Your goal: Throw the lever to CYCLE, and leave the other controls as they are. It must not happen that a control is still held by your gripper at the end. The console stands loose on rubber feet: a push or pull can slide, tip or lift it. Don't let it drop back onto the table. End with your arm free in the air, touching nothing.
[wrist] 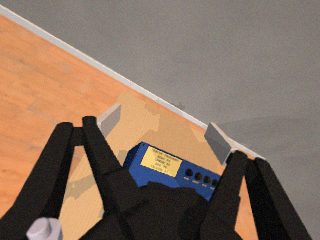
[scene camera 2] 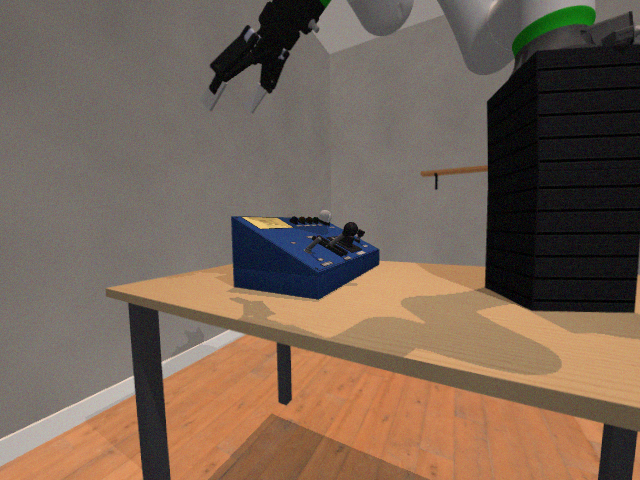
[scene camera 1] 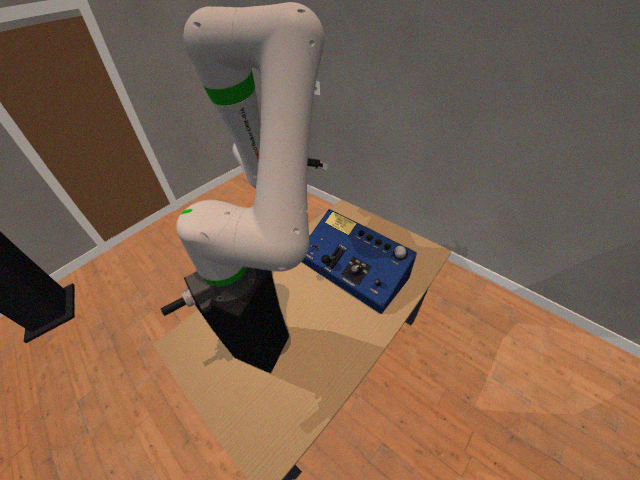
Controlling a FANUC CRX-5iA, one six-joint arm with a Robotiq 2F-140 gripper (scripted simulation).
Scene:
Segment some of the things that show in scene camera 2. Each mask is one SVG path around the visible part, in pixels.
My gripper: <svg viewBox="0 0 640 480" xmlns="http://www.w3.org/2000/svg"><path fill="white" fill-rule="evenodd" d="M271 1L267 2L259 16L260 29L255 33L247 25L240 36L210 64L215 74L200 100L209 111L214 109L228 84L227 82L252 64L256 65L259 63L262 64L260 83L257 84L244 104L249 112L253 114L267 92L270 94L275 89L283 66L290 55L288 51L293 48L299 39L300 32L297 32L278 13L279 10L273 7Z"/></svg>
A blue console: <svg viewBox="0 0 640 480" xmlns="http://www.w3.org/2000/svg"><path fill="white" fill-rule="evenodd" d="M380 249L360 239L365 231L358 230L358 226L354 222L346 223L344 230L330 223L332 216L328 210L321 211L319 216L314 218L297 218L296 216L292 218L231 216L234 287L320 299L379 265Z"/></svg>

